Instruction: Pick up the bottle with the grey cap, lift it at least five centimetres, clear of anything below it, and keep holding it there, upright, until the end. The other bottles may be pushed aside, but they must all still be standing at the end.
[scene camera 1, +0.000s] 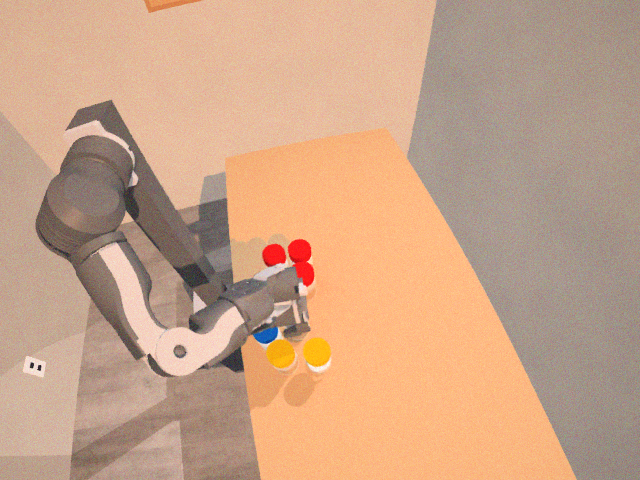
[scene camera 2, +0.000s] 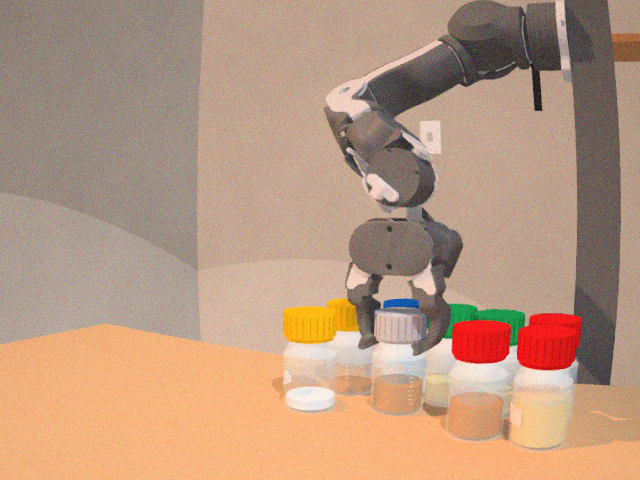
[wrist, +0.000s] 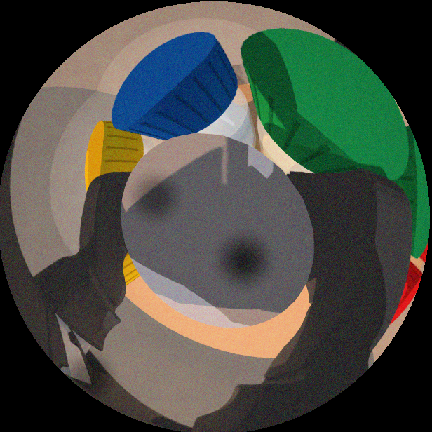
Scene:
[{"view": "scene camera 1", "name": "my gripper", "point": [296, 319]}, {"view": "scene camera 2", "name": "my gripper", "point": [398, 347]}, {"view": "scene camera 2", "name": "grey-capped bottle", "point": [398, 377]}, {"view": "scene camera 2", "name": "green-capped bottle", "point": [439, 359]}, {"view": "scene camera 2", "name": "green-capped bottle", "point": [516, 319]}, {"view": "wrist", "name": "my gripper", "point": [226, 227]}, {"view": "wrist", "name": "blue-capped bottle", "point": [186, 85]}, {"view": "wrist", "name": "grey-capped bottle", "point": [216, 229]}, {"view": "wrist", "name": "green-capped bottle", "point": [314, 115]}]

